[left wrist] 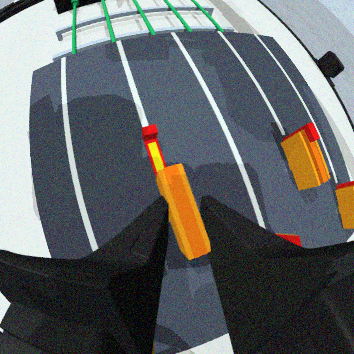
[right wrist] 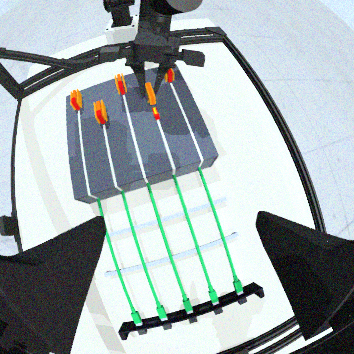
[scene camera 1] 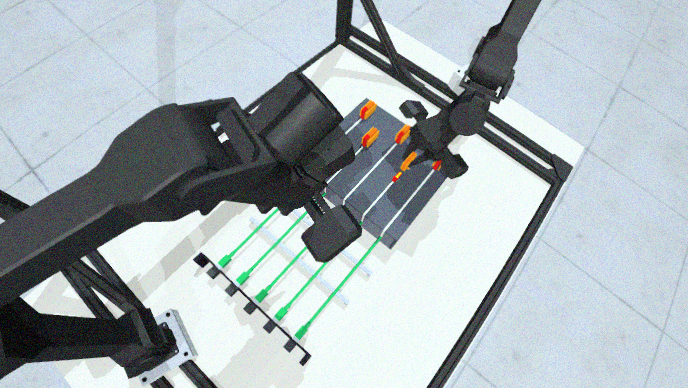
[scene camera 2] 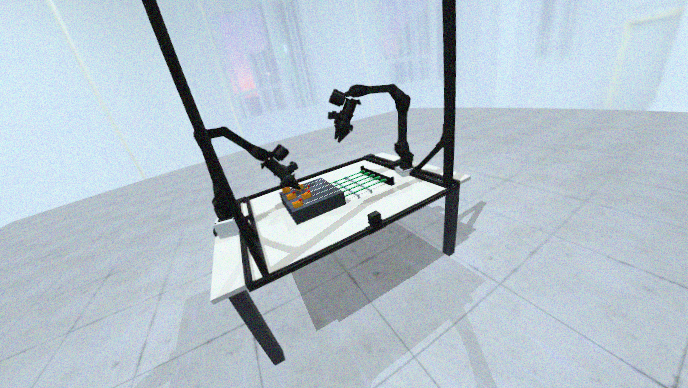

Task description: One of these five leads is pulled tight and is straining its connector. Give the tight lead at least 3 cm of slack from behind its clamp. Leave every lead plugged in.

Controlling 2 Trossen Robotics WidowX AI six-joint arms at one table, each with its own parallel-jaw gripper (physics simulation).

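Frame: origin at the left arm's base, x ahead, y left, z up, level; centimetres.
Seen in the pictures: left gripper, fingertip midpoint: [left wrist: 184,203] [right wrist: 148,96] [scene camera 1: 405,162] [scene camera 2: 300,188]; right gripper, fingertip midpoint: [right wrist: 182,222] [scene camera 1: 327,193] [scene camera 2: 336,140]; left arm's base at its link origin: [right wrist: 121,21] [scene camera 2: 226,217]; right arm's base at its link origin: [scene camera 1: 156,346] [scene camera 2: 406,167].
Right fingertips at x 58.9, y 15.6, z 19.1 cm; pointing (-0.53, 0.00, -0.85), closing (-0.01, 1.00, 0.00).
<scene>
Offsets run from my right fingertips to a thing's top centre. "spot": to the spot under its first point.
My left gripper [left wrist: 184,203] [right wrist: 148,96] [scene camera 2: 296,185] is shut on an orange clamp @(spot: dx -23.4, dy -3.9, dz -16.8 cm) [scene camera 1: 408,161], whose red and yellow front piece @(spot: dx -20.7, dy -3.3, dz -19.9 cm) [left wrist: 156,154] [right wrist: 156,113] sticks out along a white lead section. This clamp is the second from the right in the right wrist view. The other orange clamps [right wrist: 76,100] [right wrist: 101,112] [right wrist: 121,84] [right wrist: 170,76] show red ends close against them. Five leads, white on the dark block @(spot: dx -13.7, dy -4.0, dz -20.2 cm) [right wrist: 150,145] and green @(spot: dx +2.4, dy +3.5, dz -24.1 cm) [right wrist: 192,235] beyond it, run to green connectors at a black strip @(spot: dx +17.5, dy +5.1, dz -23.9 cm) [right wrist: 201,309]. My right gripper [right wrist: 182,222] [scene camera 2: 340,138] is open and empty, high above the leads.
Two pale crossbars [right wrist: 157,260] [scene camera 1: 332,291] lie across the green leads between block and strip. A black frame [scene camera 1: 505,260] edges the white table. A small black box [scene camera 2: 374,218] sits on its near rail. The right arm [scene camera 1: 165,140] covers part of the leads in scene camera 1.
</scene>
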